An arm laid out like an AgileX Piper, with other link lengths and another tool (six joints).
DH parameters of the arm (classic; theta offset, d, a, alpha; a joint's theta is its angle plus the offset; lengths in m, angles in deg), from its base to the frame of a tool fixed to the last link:
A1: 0 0.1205 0 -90
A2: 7.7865 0 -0.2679 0
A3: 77.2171 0 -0.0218 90
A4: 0 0.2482 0 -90
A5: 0 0 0 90
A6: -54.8 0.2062 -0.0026 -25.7
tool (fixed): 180 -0.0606 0 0
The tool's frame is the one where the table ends.
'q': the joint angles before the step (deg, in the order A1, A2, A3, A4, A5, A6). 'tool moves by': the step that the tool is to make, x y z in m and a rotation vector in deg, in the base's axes. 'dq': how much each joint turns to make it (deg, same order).
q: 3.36 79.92 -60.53 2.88 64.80 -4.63
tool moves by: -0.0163 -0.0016 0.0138 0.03 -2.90 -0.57
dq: 0.07 -5.45 2.38 -0.31 0.14 0.73
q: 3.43 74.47 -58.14 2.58 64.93 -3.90
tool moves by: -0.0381 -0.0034 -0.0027 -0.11 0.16 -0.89
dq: 0.02 -8.37 7.09 -0.37 1.41 1.06
